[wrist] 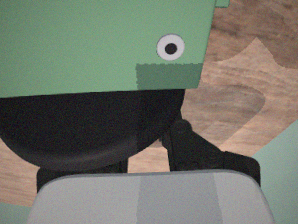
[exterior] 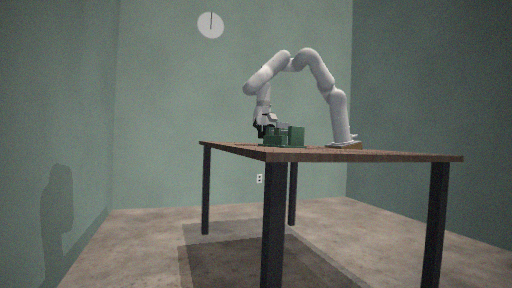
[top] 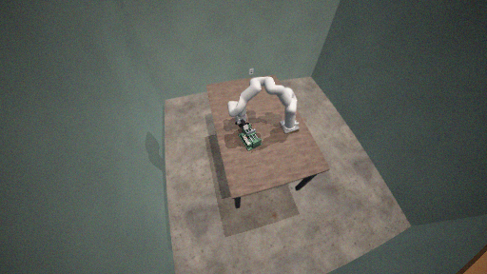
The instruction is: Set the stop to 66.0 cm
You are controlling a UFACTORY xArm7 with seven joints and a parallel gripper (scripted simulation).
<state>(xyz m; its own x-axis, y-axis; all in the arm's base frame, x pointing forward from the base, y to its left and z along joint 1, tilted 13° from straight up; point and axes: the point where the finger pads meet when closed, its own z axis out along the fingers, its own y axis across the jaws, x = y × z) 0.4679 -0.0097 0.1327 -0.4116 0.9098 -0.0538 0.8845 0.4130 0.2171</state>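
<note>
Right now the green stop fixture is 130 mm to the left of my hand, 70 mm behind it and 30 mm above it. From my hand the other things lie so: black handwheel 20 mm to the left, 20 mm behind.
</note>
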